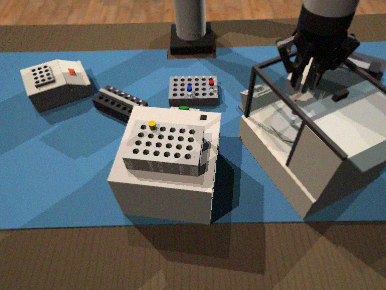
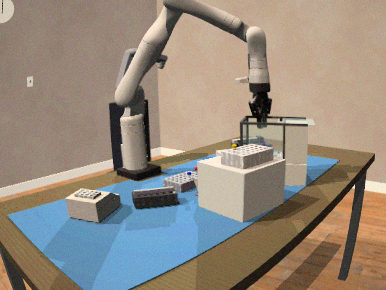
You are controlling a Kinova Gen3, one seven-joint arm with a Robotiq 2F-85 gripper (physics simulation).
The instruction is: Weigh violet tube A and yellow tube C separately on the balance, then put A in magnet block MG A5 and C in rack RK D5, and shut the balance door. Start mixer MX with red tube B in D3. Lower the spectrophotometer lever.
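Where they show: gripper, fingertip midpoint: (image 1: 302,87) (image 2: 262,127); arm's base at its link origin: (image 1: 191,32) (image 2: 136,167).
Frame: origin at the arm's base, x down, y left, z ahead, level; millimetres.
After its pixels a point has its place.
My gripper (image 1: 303,89) @[x -159, y 128, z 467 mm] (image 2: 261,122) @[x -159, y 128, z 467 mm] points down at the balance's open top, fingers slightly apart and empty. The balance (image 1: 277,172) @[x -19, y 72, z 559 mm] (image 2: 296,147) @[x -108, y 94, z 609 mm] has a dark-framed glass chamber; its top glass door, with a dark handle (image 1: 340,95) @[x -197, y 153, z 537 mm], is slid back. A small violet cap, tube A (image 1: 294,113) (image 2: 266,144), shows blurred inside the chamber below the fingers. Yellow tube C (image 1: 152,123) @[x -159, y -162, z 494 mm] (image 2: 234,146) @[x -156, y -168, z 497 mm] stands in the pale rack on the large white box. Red tube B (image 1: 211,82) @[x -30, y 0, z 273 mm] (image 2: 196,169) @[x -25, y -4, z 275 mm] stands in the grey rack (image 1: 194,100) @[x 2, y -50, z 296 mm] (image 2: 180,184) @[x -4, y -113, z 280 mm]. The dark two-row block (image 1: 119,100) @[x -20, y -237, z 276 mm] (image 2: 155,201) @[x 5, y -262, z 289 mm] lies left of it.
A blue tube (image 1: 189,88) @[x -30, y -59, z 283 mm] (image 2: 189,173) @[x -27, y -61, z 282 mm] shares the grey rack. The large white box (image 1: 162,197) @[x -72, y -168, z 595 mm] (image 2: 222,192) @[x -44, y -229, z 490 mm] stands in front, with a green spot (image 1: 184,108) @[x -47, y -86, z 364 mm] behind it. A small white device (image 1: 60,97) @[x -2, y -390, z 213 mm] (image 2: 82,209) @[x -11, y -467, z 182 mm] with a red mark is far left. A grey device (image 1: 367,62) @[x -75, y 365, z 344 mm] is behind the balance.
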